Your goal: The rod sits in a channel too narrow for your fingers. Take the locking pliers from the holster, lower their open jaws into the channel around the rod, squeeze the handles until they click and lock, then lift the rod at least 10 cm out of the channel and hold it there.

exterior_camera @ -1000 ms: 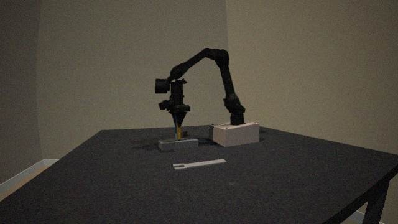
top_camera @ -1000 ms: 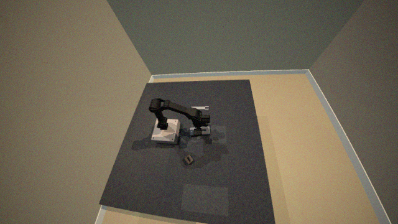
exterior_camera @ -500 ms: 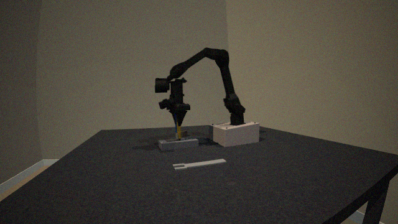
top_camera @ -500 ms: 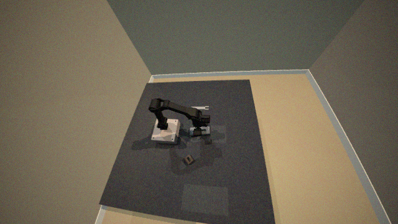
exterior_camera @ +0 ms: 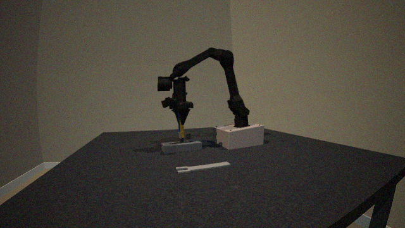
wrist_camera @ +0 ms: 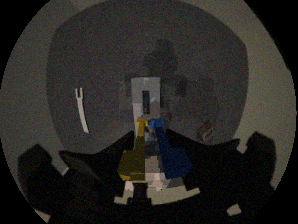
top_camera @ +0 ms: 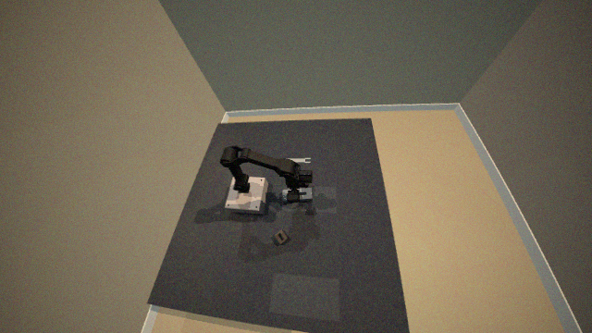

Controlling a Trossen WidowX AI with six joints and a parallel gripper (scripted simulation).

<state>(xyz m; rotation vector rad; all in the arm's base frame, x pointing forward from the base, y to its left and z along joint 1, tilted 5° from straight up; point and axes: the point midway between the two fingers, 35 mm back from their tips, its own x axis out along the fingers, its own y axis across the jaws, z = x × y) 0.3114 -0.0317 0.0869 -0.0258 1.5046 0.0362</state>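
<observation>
The grey channel block lies 10 cm below my gripper tip and 1 cm to the left of it. From my gripper tip the other things lie so: holster (24 cm to the right, 11 cm below, 8 cm behind); flat white forked strip (26 cm to the left, 12 cm below, 2 cm ahead).
</observation>
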